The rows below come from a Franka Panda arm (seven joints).
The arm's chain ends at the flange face. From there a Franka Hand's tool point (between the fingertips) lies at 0.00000 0.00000 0.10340 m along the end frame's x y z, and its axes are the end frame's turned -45 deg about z.
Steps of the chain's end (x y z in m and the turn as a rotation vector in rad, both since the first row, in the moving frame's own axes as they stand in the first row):
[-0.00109 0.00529 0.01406 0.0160 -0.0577 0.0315]
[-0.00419 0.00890 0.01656 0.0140 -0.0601 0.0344]
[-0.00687 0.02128 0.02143 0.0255 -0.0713 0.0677]
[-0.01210 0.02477 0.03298 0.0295 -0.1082 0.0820]
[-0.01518 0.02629 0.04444 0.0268 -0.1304 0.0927]
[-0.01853 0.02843 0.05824 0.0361 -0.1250 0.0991]
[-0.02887 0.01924 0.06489 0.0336 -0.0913 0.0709]
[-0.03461 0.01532 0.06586 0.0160 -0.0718 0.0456]
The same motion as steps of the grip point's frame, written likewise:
[-0.00747 -0.00246 0.01387 0.0521 -0.0295 0.0315]
[-0.01253 -0.00214 0.01636 0.0524 -0.0326 0.0344]
[-0.02301 0.00301 0.02113 0.0684 -0.0324 0.0677]
[-0.03139 -0.00131 0.03233 0.0974 -0.0556 0.0820]
[-0.03633 -0.00394 0.04353 0.1112 -0.0733 0.0927]
[-0.03909 -0.00505 0.05737 0.1139 -0.0629 0.0991]
[-0.03790 -0.01607 0.06440 0.0883 -0.0408 0.0709]
[-0.03923 -0.02014 0.06558 0.0621 -0.0395 0.0456]

